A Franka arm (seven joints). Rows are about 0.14 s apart.
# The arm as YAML. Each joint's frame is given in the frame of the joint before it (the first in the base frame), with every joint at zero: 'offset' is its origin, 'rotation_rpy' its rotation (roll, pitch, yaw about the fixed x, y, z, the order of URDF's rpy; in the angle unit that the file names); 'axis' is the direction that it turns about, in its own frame. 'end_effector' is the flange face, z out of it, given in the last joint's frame.
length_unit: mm
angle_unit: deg
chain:
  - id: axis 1
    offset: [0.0, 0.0, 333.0]
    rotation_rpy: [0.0, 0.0, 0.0]
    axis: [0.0, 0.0, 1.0]
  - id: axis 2
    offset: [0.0, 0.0, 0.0]
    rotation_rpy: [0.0, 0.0, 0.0]
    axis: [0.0, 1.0, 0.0]
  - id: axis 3
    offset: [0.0, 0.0, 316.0]
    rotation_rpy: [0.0, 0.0, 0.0]
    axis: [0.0, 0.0, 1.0]
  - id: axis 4
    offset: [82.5, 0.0, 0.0]
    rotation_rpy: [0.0, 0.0, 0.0]
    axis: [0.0, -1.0, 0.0]
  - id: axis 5
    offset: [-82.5, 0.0, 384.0]
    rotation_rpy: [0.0, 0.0, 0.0]
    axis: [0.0, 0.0, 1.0]
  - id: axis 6
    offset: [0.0, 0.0, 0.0]
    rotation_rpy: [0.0, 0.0, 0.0]
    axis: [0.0, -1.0, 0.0]
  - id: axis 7
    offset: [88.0, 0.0, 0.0]
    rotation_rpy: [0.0, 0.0, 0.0]
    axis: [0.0, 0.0, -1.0]
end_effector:
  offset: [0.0, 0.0, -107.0]
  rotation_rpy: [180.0, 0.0, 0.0]
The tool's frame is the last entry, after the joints.
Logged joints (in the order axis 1, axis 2, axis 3, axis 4, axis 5, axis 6, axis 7), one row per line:
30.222, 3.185, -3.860, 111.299, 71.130, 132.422, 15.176
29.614, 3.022, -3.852, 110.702, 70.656, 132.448, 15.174
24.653, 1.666, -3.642, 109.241, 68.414, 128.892, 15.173
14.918, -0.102, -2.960, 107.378, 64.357, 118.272, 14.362
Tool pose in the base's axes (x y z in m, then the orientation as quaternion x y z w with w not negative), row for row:
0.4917, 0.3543, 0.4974, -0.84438, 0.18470, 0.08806, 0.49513
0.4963, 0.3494, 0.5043, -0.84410, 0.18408, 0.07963, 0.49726
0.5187, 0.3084, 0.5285, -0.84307, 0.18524, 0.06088, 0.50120
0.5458, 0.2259, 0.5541, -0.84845, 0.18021, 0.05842, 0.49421
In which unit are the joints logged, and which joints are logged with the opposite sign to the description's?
The joints are logged in degrees. Opposite sign: axis 3, axis 4.
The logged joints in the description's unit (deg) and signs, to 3 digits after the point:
30.222, 3.185, 3.860, -111.299, 71.130, 132.422, 15.176
29.614, 3.022, 3.852, -110.702, 70.656, 132.448, 15.174
24.653, 1.666, 3.642, -109.241, 68.414, 128.892, 15.173
14.918, -0.102, 2.960, -107.378, 64.357, 118.272, 14.362

